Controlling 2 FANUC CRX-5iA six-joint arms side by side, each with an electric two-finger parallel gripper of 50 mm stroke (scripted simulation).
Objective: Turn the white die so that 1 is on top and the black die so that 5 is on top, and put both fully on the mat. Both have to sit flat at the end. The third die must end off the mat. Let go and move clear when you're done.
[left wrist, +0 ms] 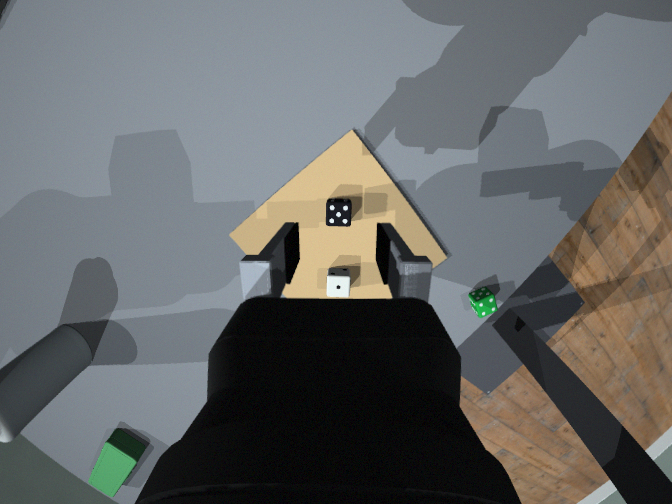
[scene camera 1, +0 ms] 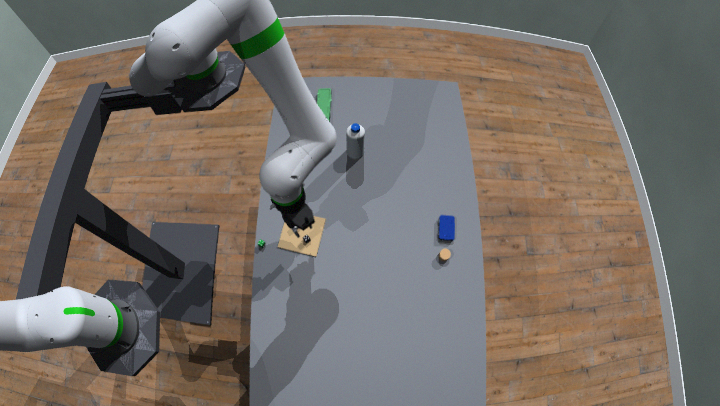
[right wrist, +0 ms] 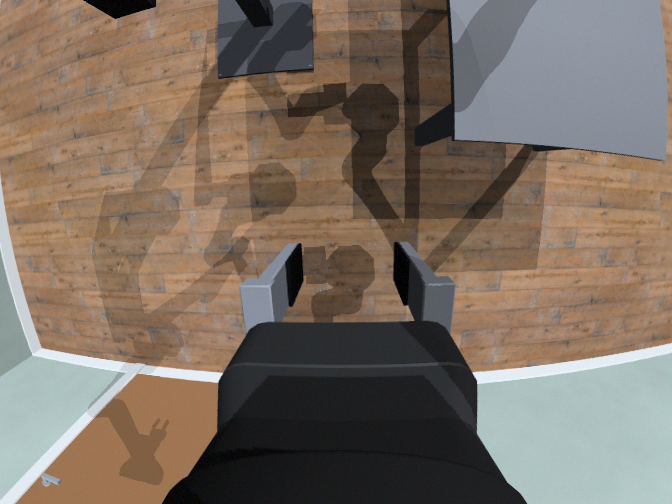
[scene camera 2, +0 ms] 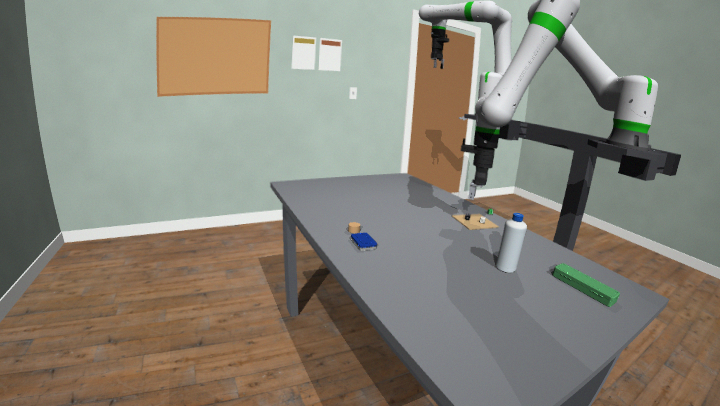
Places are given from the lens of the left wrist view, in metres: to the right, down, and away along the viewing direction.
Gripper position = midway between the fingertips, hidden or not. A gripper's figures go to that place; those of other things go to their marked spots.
my left gripper (left wrist: pixel 337 241): 0.00, -0.01, 0.17
tan mat (left wrist: pixel 347 170): 0.01, -0.07, 0.24
green box (left wrist: pixel 121 452): -0.31, 0.29, 0.34
The marked spots on the tan mat and the green box are 0.49 m apart.
